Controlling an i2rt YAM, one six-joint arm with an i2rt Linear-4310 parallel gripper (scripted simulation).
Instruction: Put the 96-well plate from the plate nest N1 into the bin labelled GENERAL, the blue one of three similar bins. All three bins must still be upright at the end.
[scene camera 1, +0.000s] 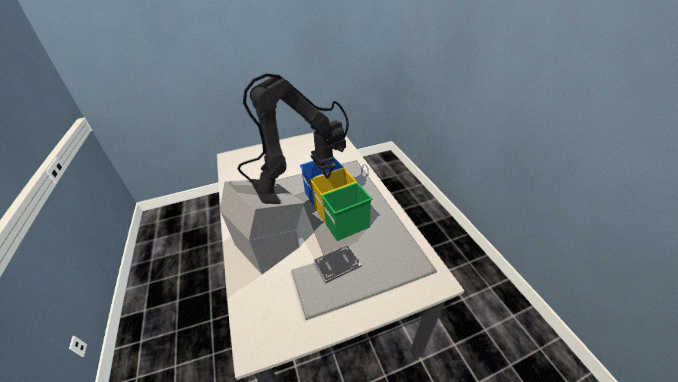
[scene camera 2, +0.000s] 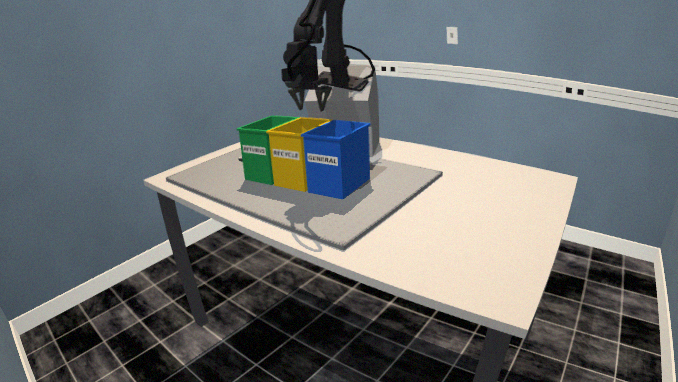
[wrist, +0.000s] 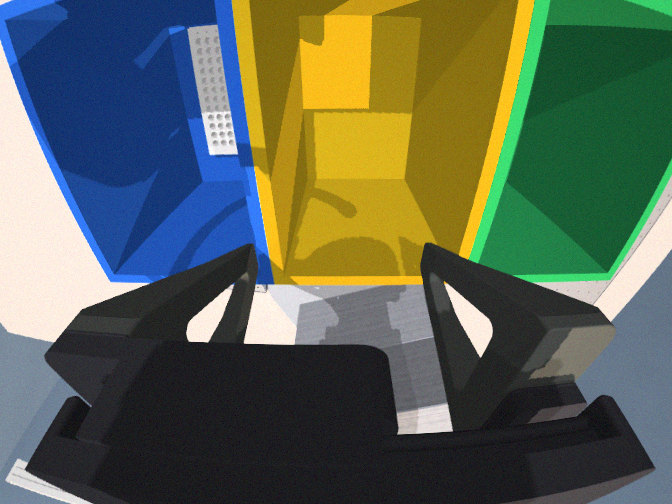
white 96-well plate: wrist 216, 96; not seen in scene camera 2 (hidden by a blue general bin)
